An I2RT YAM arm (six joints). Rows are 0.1 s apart.
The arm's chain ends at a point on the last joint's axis. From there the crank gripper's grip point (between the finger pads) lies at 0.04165 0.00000 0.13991 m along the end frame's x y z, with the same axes.
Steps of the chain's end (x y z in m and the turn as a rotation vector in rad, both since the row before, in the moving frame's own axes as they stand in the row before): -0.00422, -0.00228, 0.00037, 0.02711, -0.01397, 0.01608; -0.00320, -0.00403, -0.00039, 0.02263, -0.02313, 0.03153; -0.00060, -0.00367, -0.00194, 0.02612, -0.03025, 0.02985; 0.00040, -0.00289, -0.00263, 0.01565, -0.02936, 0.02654; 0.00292, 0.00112, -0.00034, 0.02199, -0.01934, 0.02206
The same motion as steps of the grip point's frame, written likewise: -0.00615, -0.00543, 0.00090, 0.02711, -0.01397, 0.01608; -0.00642, -0.00594, 0.00051, 0.02263, -0.02313, 0.03153; -0.00481, -0.00616, -0.00078, 0.02612, -0.03025, 0.02985; -0.00371, -0.00404, -0.00148, 0.01565, -0.02936, 0.02654; 0.00023, -0.00108, 0.00042, 0.02199, -0.01934, 0.02206
